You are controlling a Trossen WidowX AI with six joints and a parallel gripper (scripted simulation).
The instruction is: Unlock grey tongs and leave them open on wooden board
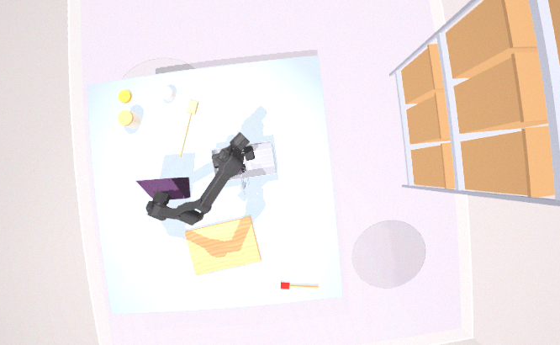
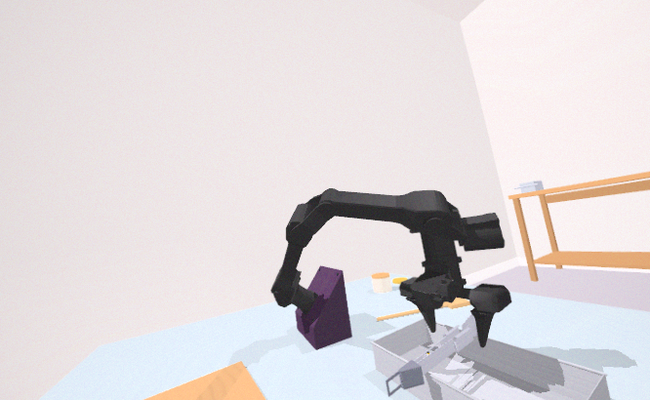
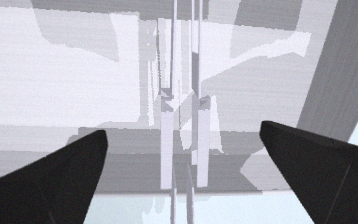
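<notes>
Now: gripper tip 2 cm short of the roasting tin, 2 cm to the left of it and 4 cm above it.
</notes>
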